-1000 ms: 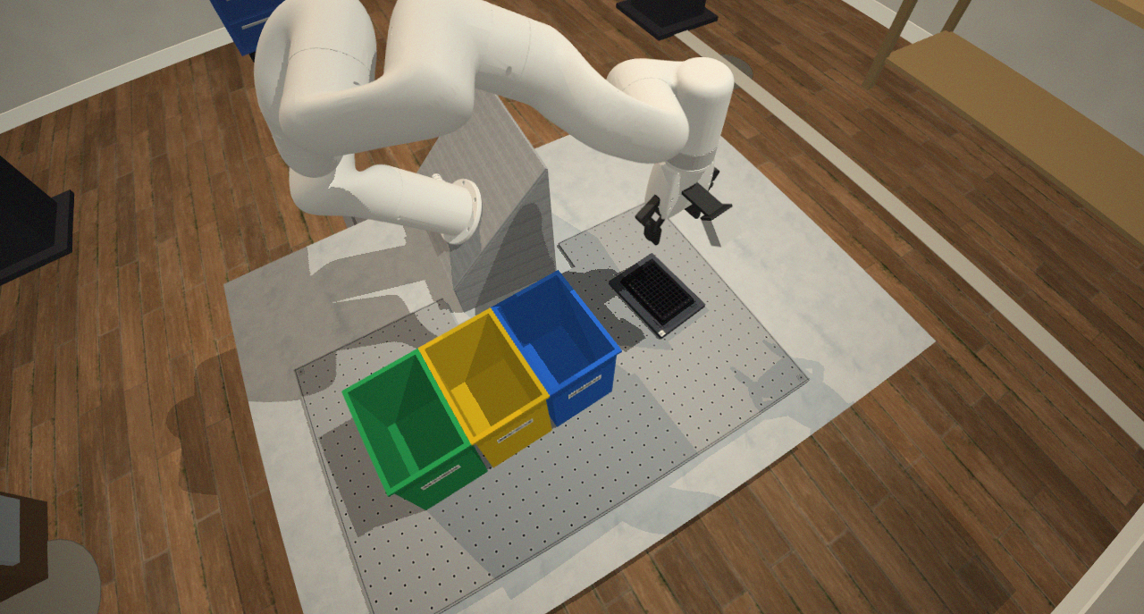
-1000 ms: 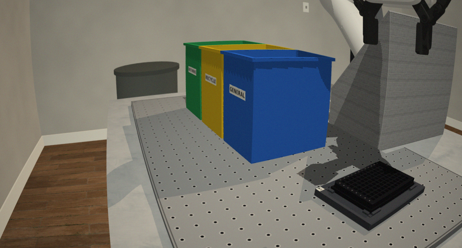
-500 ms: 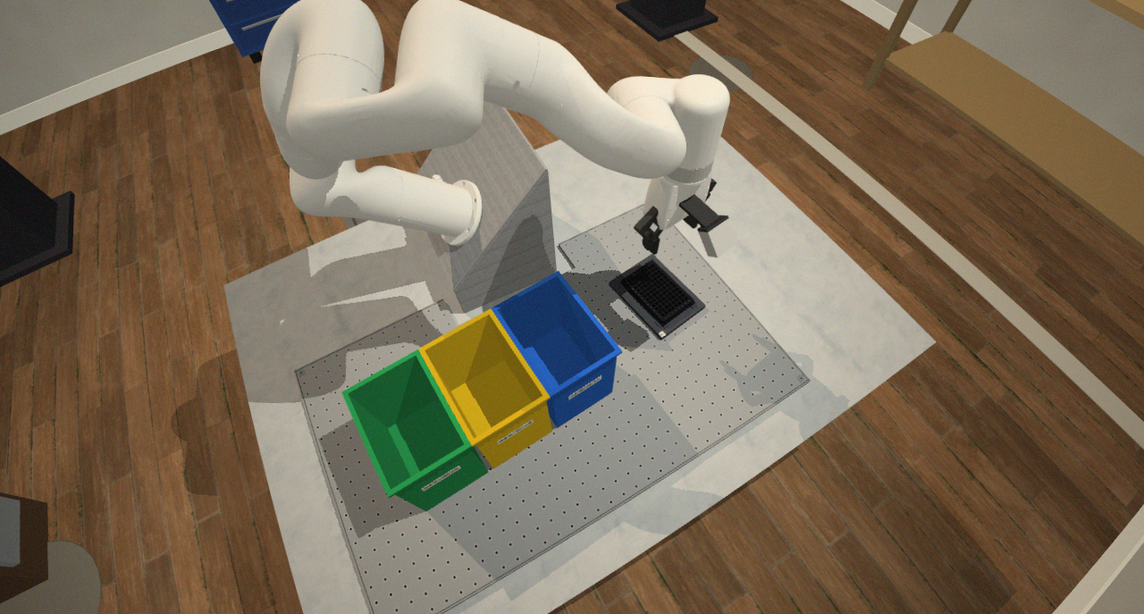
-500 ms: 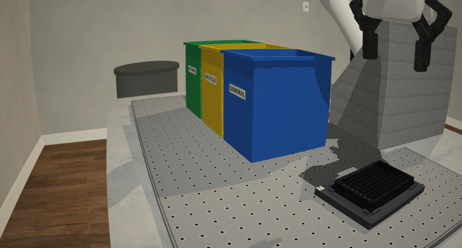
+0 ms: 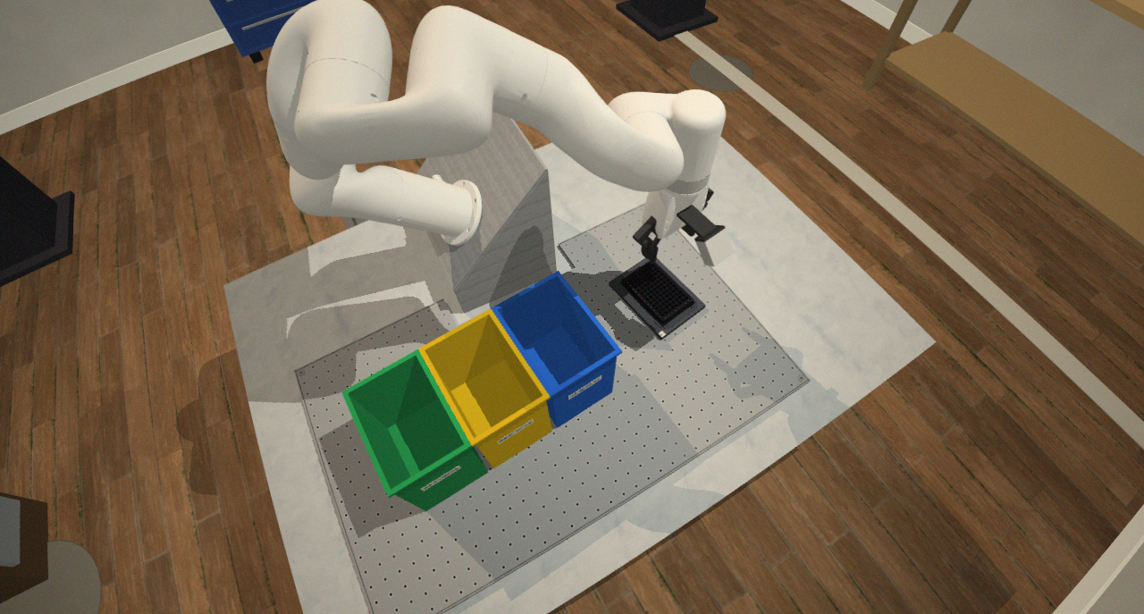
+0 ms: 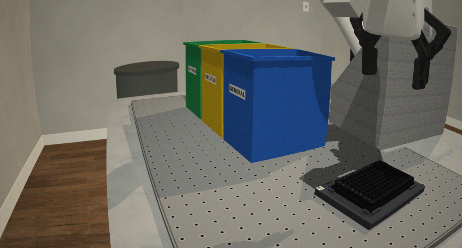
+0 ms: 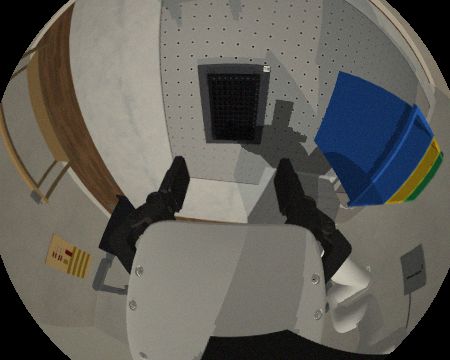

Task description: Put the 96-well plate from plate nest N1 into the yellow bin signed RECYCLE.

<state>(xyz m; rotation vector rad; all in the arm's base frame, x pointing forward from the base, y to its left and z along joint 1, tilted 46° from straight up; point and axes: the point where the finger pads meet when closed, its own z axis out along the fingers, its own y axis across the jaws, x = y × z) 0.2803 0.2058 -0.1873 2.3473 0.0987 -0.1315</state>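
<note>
Right now the black 96-well plate is 17 cm below my hand. The rest, counted from my hand: blue general bin (5 cm ahead, 25 cm to the right, 10 cm below); then dark plate nest N1 (18 cm below); then yellow recycle bin (5 cm ahead, 38 cm to the right, 10 cm below).
</note>
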